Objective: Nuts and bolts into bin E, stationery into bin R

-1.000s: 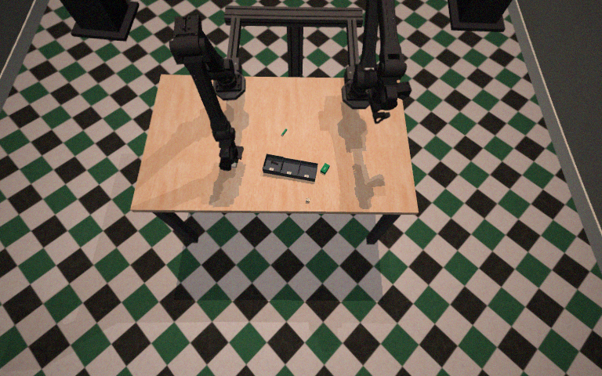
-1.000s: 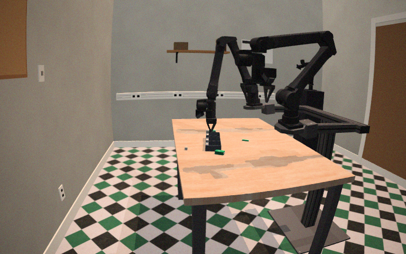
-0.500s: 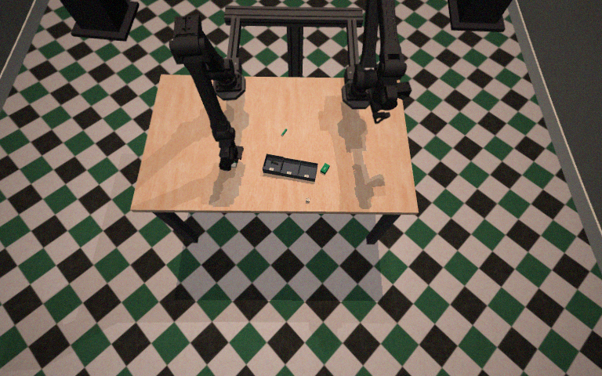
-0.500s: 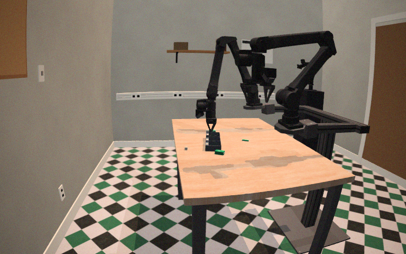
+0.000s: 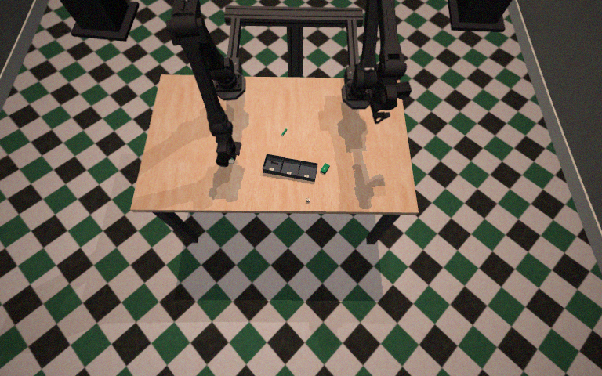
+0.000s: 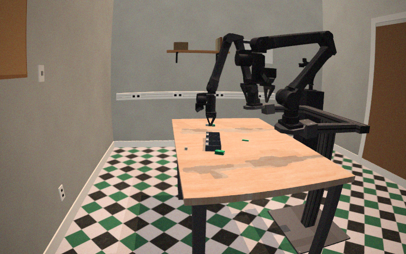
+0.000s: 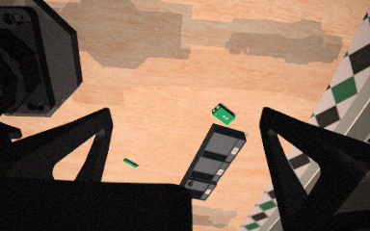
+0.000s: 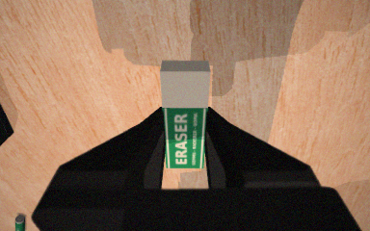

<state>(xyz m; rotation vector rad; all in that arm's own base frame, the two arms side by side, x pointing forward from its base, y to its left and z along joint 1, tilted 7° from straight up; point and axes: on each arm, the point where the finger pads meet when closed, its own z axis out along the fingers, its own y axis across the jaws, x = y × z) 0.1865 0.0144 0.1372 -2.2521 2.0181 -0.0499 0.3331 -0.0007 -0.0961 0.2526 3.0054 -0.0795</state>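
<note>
The dark bin tray lies 28 cm to the left of my right hand, 3 cm below it and 2 cm ahead of it. Also, from my right hand: green cylinder (22 cm to the left, 19 cm behind, 5 cm below); then eraser (1 cm ahead); then bolt (19 cm to the left, 4 cm below, 1 cm behind).
</note>
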